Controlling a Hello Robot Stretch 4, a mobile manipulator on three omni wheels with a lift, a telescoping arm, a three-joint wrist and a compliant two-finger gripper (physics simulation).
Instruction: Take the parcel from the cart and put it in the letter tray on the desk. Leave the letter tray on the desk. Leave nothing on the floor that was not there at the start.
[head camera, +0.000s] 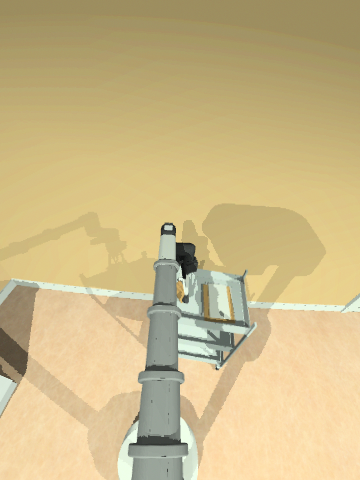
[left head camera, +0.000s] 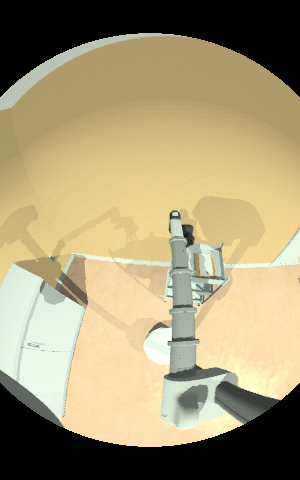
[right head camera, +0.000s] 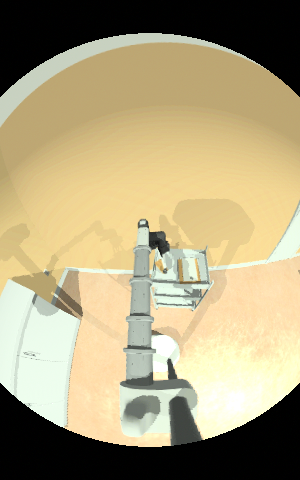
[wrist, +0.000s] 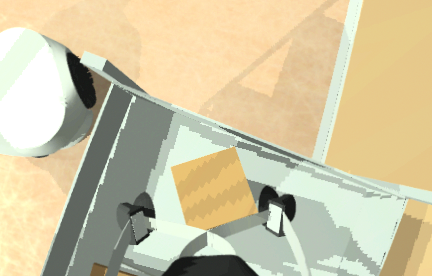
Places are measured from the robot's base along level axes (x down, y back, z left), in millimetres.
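Pixels of known places: gripper, fingertip midpoint: (head camera: 182, 292) (right head camera: 162, 266) (wrist: 206, 205); robot's base, origin of the base link: (left head camera: 163, 344) (right head camera: 158, 351).
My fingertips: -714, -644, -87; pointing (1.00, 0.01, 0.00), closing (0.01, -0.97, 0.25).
Note:
Ahead of a thing's pixels: the offset from my fingertips to its top centre, as dx, dy, dz. "spot": to the spot under its first point.
The parcel {-60, -9, +8} (wrist: 215, 187) (right head camera: 160, 265) (head camera: 180, 290) is a tan box standing on the top shelf of the white-grey cart (head camera: 240, 327) (wrist: 82, 185). It looks turned at an angle to the gripper in the wrist view. My gripper (wrist: 206, 205) is open, with one fingertip on each side of the parcel's near part and visible gaps to both. The height of the fingertips relative to the parcel is hard to tell. In the head view the arm partly hides the parcel. I cannot identify the letter tray or the desk in these views.
A wood-sided holder {+70, +11, -207} (head camera: 206, 302) (left head camera: 197, 265) (right head camera: 181, 271) stands on the cart's top, right of the parcel. The wall is behind the cart. A white round object (left head camera: 156, 346) (right head camera: 167, 350) is below the arm. A white cabinet {spot: +161, +771, +1074} (left head camera: 47, 335) (right head camera: 42, 350) stands at the left.

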